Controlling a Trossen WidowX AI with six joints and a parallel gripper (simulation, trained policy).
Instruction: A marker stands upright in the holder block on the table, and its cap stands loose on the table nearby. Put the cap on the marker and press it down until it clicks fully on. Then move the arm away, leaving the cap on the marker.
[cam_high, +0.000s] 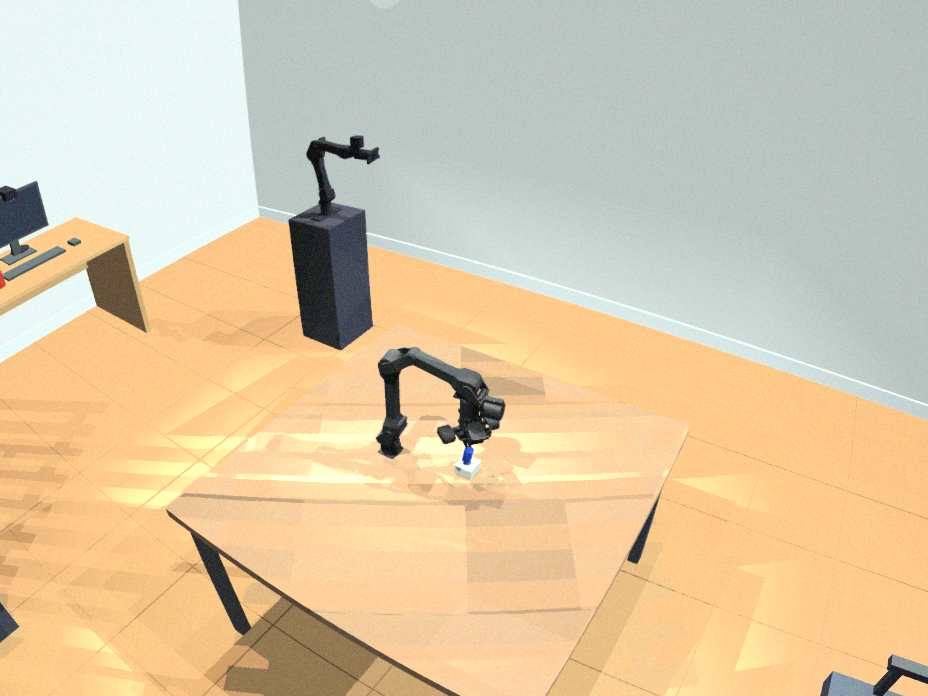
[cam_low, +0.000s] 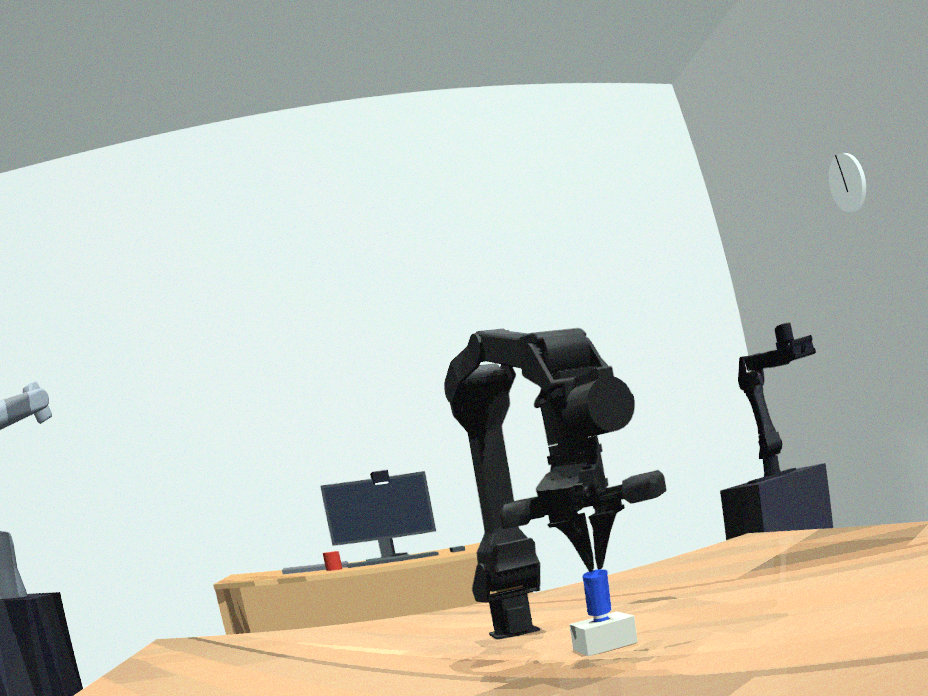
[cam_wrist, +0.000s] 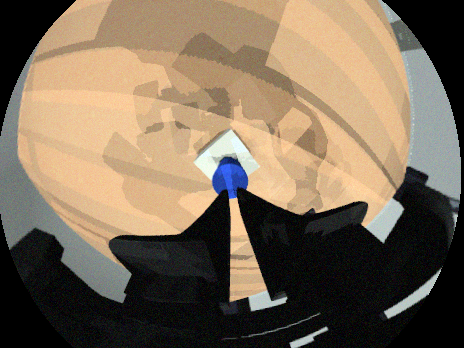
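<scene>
Now: the blue cap 30 mm below my gripper tip. Also, from my gripper tip: blue marker: 30 mm below; holder block: 80 mm below.
</scene>
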